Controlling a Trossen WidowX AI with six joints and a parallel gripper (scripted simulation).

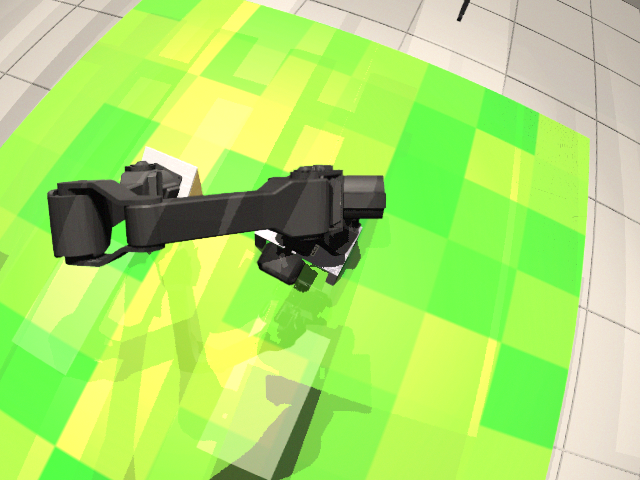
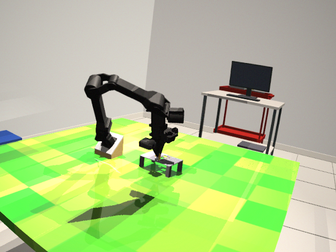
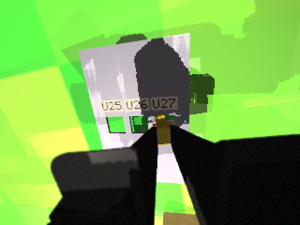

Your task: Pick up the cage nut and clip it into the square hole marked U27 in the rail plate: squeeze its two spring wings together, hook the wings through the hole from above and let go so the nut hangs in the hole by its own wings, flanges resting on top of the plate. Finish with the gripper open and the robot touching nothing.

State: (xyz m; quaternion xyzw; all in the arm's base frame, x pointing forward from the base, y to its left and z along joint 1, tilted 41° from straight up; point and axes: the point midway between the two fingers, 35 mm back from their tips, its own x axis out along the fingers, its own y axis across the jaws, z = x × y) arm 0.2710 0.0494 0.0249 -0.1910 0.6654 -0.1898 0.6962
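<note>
Right now the cage nut is 10 mm below my gripper tip.
</note>
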